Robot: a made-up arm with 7 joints.
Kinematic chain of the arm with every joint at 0, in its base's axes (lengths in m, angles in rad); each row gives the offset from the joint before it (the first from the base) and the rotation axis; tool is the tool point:
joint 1: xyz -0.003 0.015 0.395 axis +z
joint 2: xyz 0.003 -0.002 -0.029 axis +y
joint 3: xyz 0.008 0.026 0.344 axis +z
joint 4: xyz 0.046 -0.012 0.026 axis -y
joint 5: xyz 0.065 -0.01 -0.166 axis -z
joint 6: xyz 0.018 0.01 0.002 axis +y
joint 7: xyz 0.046 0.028 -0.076 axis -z
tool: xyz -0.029 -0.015 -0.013
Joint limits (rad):
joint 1: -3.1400..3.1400
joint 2: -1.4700..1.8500
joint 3: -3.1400..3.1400
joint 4: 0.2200..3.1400
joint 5: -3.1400..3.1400
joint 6: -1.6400..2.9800
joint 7: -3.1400..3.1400
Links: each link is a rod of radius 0.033 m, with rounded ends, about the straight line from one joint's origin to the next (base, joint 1, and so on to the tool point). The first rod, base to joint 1, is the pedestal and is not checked.
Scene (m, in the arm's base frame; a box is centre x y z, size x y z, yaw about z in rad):
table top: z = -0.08
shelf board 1: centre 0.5 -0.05 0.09 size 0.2 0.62 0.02 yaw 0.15
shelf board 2: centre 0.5 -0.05 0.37 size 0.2 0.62 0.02 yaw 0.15
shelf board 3: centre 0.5 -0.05 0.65 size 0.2 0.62 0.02 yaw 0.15
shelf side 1: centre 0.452 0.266 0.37 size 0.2 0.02 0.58 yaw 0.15
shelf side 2: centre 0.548 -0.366 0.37 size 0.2 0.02 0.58 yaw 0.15
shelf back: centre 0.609 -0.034 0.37 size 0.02 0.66 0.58 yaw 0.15
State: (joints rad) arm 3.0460 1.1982 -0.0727 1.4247 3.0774 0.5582 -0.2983
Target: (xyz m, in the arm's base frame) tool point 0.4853 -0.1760 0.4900
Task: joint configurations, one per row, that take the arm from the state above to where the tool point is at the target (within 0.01 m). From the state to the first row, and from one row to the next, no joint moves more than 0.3 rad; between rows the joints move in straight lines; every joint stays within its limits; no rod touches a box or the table.
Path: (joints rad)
1: 2.8795 0.9102 -0.2497 1.3743 3.0852 0.5382 -0.2865
2: 2.7131 0.6222 -0.4267 1.3240 3.0930 0.5181 -0.2746
3: 2.5466 0.3342 -0.6037 1.2736 3.1009 0.4981 -0.2628
4: 2.3802 0.0462 -0.7807 1.2233 3.1087 0.4781 -0.2509
5: 2.2137 -0.2418 -0.9577 1.1729 3.1165 0.4580 -0.2391
6: 2.0473 -0.5299 -1.1347 1.1225 3.1244 0.4380 -0.2272
7: 1.8808 -0.8179 -1.3117 1.0722 3.1322 0.4179 -0.2154
8: 1.7144 -1.1059 -1.4888 1.0218 3.1400 0.3979 -0.2035
9: 1.8914 -1.1484 -1.5177 1.2299 3.1400 0.4767 -0.1840
10: 2.0685 -1.1909 -1.5466 1.4380 3.1400 0.5555 -0.1645
11: 2.2455 -1.2335 -1.5755 1.6461 3.1400 0.6343 -0.1450

